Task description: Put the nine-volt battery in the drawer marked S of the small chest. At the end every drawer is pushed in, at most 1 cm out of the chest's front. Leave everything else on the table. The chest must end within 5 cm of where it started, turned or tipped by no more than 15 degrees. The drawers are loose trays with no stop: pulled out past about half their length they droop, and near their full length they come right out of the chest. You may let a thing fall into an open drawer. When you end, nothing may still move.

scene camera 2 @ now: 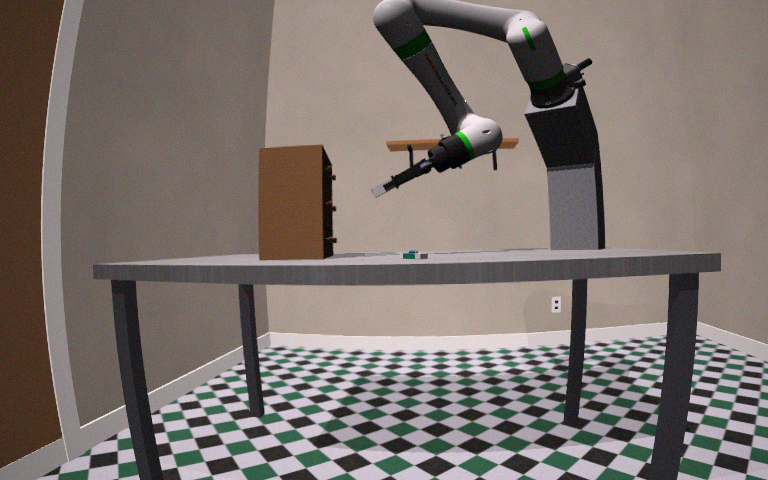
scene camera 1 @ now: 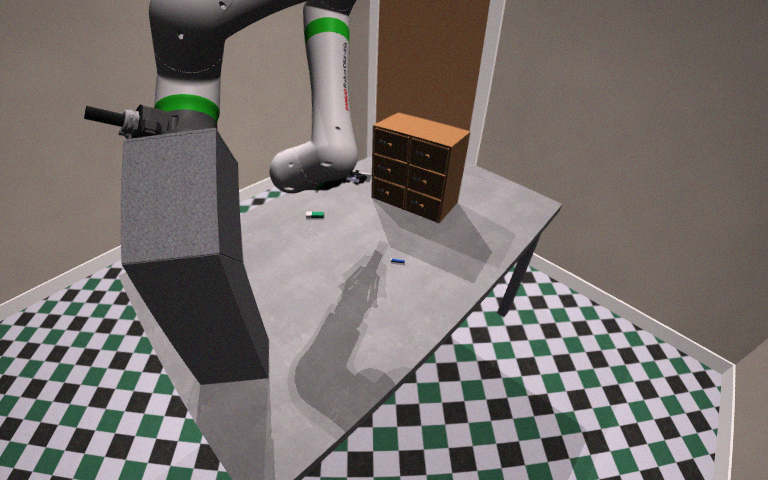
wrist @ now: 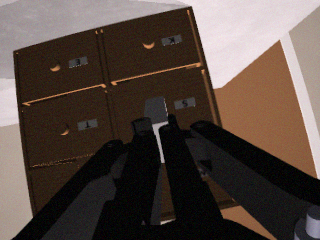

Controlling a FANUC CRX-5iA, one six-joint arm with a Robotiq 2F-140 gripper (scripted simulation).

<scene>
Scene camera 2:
my gripper: 373, 193
small wooden chest: 290, 196
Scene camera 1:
small wooden chest: 456, 139
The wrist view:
my gripper: 157, 112
</scene>
